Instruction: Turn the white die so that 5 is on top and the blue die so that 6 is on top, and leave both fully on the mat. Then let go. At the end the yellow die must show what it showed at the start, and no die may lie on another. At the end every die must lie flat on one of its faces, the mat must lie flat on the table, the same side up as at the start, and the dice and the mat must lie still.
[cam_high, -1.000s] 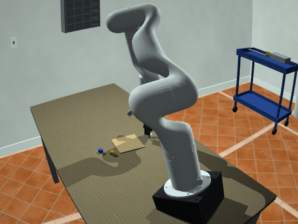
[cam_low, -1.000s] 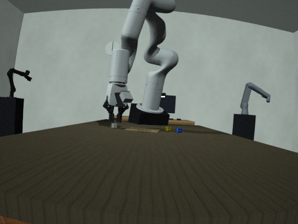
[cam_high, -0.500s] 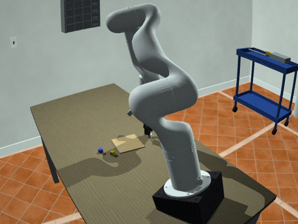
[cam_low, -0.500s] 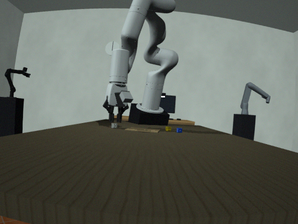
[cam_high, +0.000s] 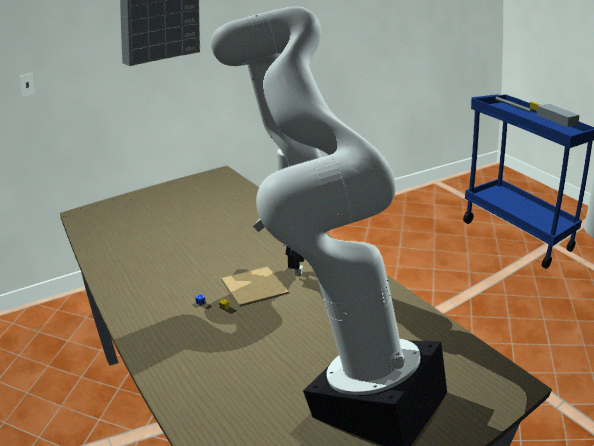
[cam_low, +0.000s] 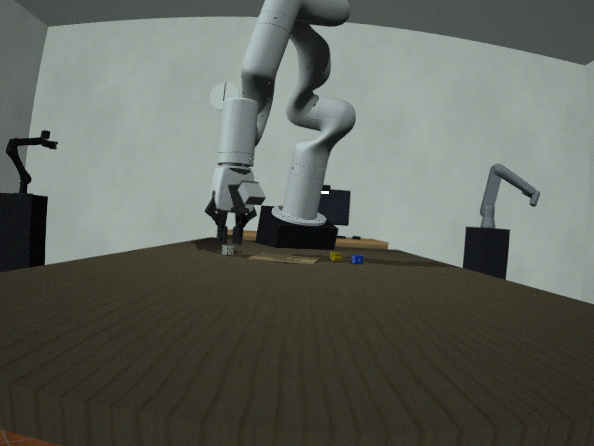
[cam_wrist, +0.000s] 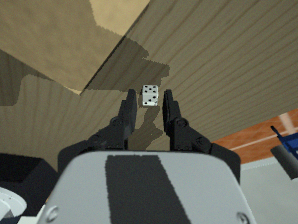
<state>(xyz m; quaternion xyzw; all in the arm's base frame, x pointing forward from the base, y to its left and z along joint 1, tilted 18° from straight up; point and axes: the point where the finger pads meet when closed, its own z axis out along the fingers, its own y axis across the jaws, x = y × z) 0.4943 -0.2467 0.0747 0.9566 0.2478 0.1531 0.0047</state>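
Right now my hand is 10 mm past the white die and 40 mm above it. Round my hand: tan mat: 30 mm ahead, 130 mm to the left, 40 mm below; yellow die: 250 mm to the left, 40 mm below; blue die: 50 mm ahead, 290 mm to the left, 40 mm below.
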